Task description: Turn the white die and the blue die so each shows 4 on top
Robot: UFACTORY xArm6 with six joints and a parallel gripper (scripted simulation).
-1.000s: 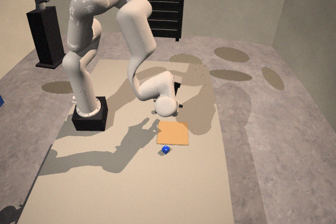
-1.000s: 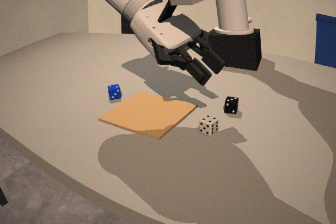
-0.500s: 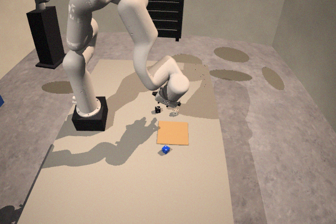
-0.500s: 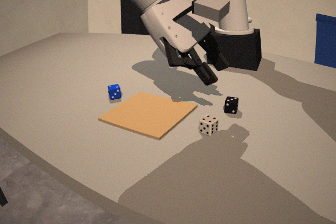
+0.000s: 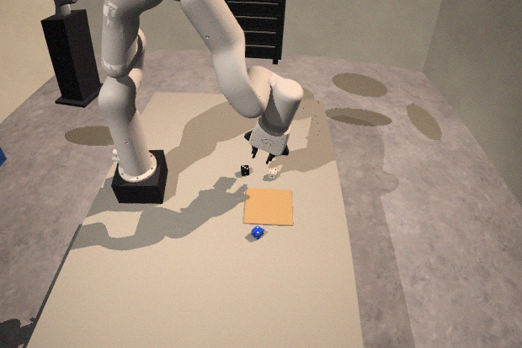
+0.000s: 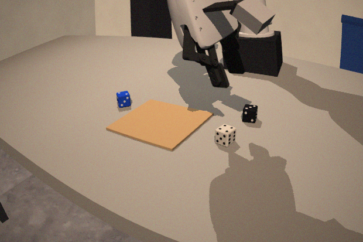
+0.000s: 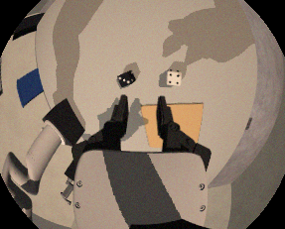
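Now: the white die 3 cm ahead of my hand, 2 cm to the left of it and 10 cm below it. Round my hand: blue die (4 cm ahead, 22 cm to the right, 10 cm below); orange mat (5 cm ahead, 11 cm to the right, 11 cm below); black die (6 cm behind, 2 cm to the left, 10 cm below).
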